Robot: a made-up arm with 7 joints. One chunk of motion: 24 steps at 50 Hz.
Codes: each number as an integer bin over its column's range. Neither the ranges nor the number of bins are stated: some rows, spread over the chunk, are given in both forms.
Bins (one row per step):
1: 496 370 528 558 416 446 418
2: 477 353 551 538 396 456 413
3: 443 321 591 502 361 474 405
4: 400 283 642 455 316 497 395
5: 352 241 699 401 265 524 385
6: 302 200 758 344 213 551 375
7: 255 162 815 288 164 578 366
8: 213 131 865 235 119 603 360
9: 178 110 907 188 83 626 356
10: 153 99 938 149 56 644 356
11: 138 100 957 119 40 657 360
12: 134 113 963 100 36 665 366
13: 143 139 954 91 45 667 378
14: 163 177 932 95 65 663 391
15: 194 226 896 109 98 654 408
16: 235 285 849 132 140 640 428
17: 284 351 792 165 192 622 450
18: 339 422 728 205 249 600 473
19: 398 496 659 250 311 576 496
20: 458 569 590 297 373 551 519
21: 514 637 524 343 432 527 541
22: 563 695 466 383 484 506 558
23: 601 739 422 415 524 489 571
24: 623 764 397 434 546 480 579
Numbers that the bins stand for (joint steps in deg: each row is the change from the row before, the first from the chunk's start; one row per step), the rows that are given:
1: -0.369 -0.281 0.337 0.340 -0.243 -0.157 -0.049
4: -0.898 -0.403 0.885 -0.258 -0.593 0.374 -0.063
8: -1.927 -0.616 1.956 -1.536 -1.283 1.477 -0.084
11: -2.340 -0.660 2.398 -2.209 -1.560 2.040 -0.084
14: -2.203 -0.552 2.278 -2.348 -1.472 2.102 -0.065
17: -1.536 -0.308 1.605 -1.942 -1.027 1.675 -0.030
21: -0.270 0.093 0.318 -0.909 -0.186 0.686 0.025
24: 0.330 0.271 -0.292 -0.380 0.213 0.197 0.048
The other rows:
2: -0.474 -0.305 0.447 0.224 -0.313 -0.053 -0.052
3: -0.661 -0.350 0.640 0.015 -0.435 0.135 -0.057
5: -1.162 -0.462 1.159 -0.572 -0.772 0.655 -0.069
6: -1.437 -0.520 1.442 -0.903 -0.954 0.936 -0.075
7: -1.696 -0.573 1.716 -1.228 -1.125 1.217 -0.080
9: -2.120 -0.646 2.158 -1.809 -1.409 1.717 -0.086
10: -2.258 -0.661 2.307 -2.035 -1.504 1.904 -0.086
12: -2.362 -0.642 2.427 -2.319 -1.574 2.123 -0.080
13: -2.313 -0.605 2.384 -2.372 -1.542 2.144 -0.073
15: -2.032 -0.483 2.105 -2.267 -1.357 2.008 -0.055
16: -1.806 -0.401 1.879 -2.134 -1.210 1.863 -0.043
18: -1.234 -0.209 1.298 -1.710 -0.828 1.446 -0.016
19: -0.909 -0.105 0.966 -1.449 -0.610 1.196 -0.002
20: -0.578 -0.003 0.635 -1.176 -0.393 0.936 0.012
22: 0.000 0.174 0.039 -0.676 -0.004 0.468 0.035
23: 0.209 0.236 -0.172 -0.491 0.136 0.291 0.043

